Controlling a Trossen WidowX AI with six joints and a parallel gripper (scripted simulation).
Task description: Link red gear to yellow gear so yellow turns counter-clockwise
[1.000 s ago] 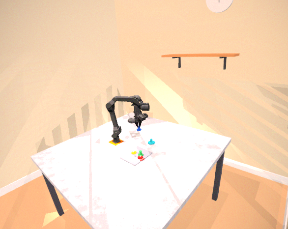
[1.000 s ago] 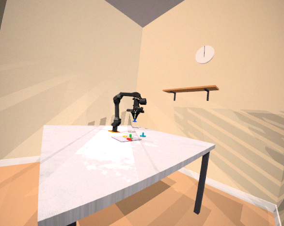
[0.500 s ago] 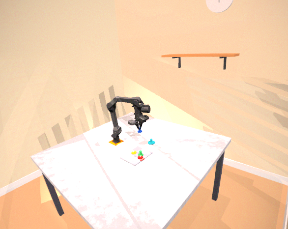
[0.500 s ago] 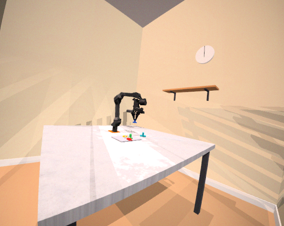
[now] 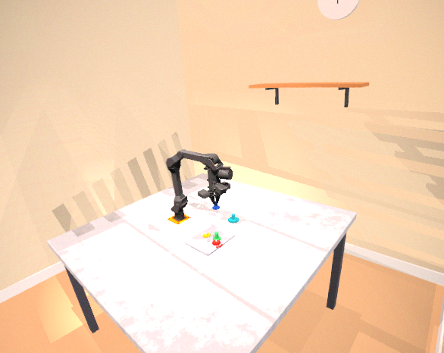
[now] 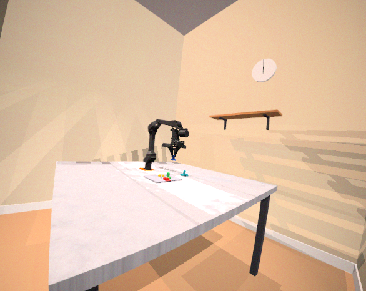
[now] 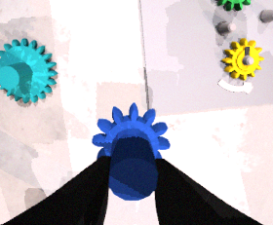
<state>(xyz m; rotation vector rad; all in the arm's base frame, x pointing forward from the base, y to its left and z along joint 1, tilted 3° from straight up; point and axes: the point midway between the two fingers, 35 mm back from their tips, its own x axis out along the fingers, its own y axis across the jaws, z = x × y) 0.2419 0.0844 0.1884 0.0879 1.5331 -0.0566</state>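
Right now the green gear is 100 mm ahead of my gripper tip, 100 mm to the right of it and 120 mm below it. Also, from my gripper tip: yellow gear: 30 mm ahead, 110 mm to the right, 130 mm below; small blue gear: 10 mm below; teal gear: 20 mm ahead, 110 mm to the left, 130 mm below.
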